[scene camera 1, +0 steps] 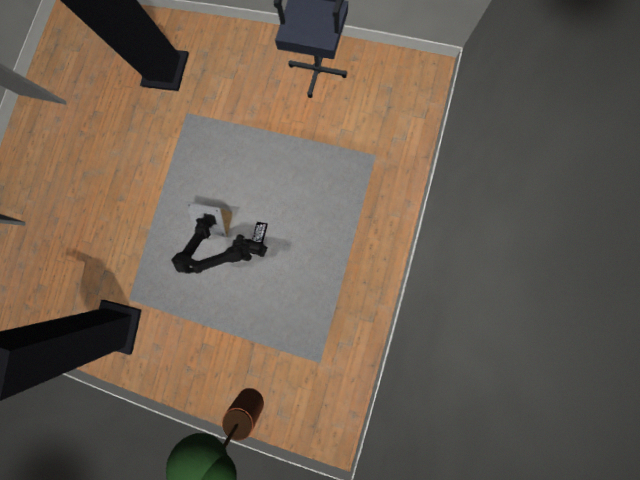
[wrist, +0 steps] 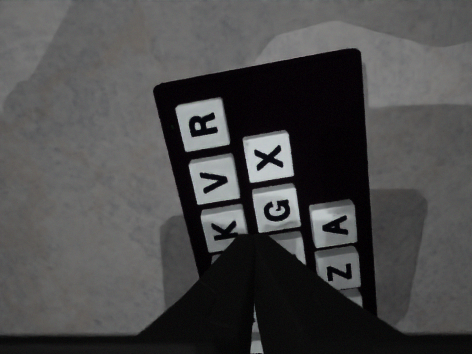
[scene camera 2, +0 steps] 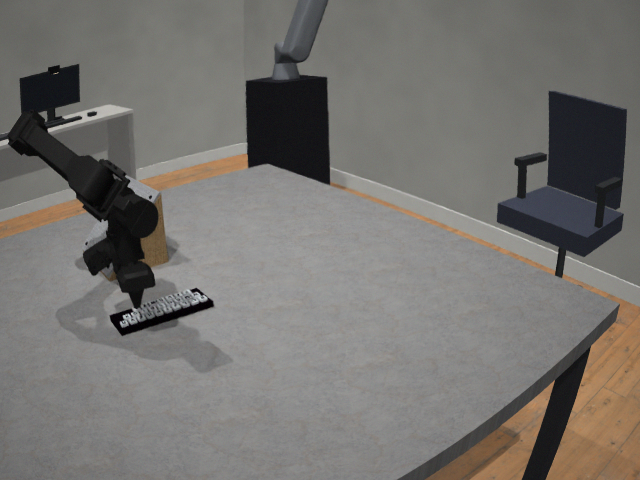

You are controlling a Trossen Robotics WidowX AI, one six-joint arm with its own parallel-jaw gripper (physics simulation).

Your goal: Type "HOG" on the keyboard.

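Places are measured from the arm's base along level axes (x ahead, y left, z up), in millimetres.
Pixels of known places: gripper, fingertip midpoint: (wrist: 252,247) (scene camera 2: 137,307); arm's base, origin of the base link: (scene camera 1: 210,218).
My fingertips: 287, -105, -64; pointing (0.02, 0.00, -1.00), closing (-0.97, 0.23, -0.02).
Observation:
Ahead of a thing's pixels: the offset from my fingertips to its top centre, as dx, dy, dz. Level surfaces: height alone.
The black keyboard @[-7, +49, -16] (scene camera 1: 260,231) (scene camera 2: 131,327) (wrist: 320,100) with white keys lies flat on the table. My gripper (scene camera 2: 136,304) (wrist: 252,247) is shut and empty. It points down over the keyboard, near its left end in the second scene view. In the wrist view the tips overlap the lower edge of the K key @[+9, +1, -16] (wrist: 224,229) and a partly covered key @[-9, +16, -16] (wrist: 295,244) with a hidden letter. The G key @[-10, -3, -16] (wrist: 276,208) is just above the tips, beside K and below the X key @[-11, -22, -16] (wrist: 268,157). H and O do not show. Contact cannot be told.
A wedge-shaped stand (scene camera 1: 226,220) (scene camera 2: 156,235) with a pale top is close to the arm on the grey table @[dz -33] (scene camera 1: 289,170) (scene camera 2: 361,310). Beyond the table are a chair (scene camera 1: 310,25) (scene camera 2: 586,144), a black pedestal (scene camera 2: 287,126) and a monitor (scene camera 2: 50,87).

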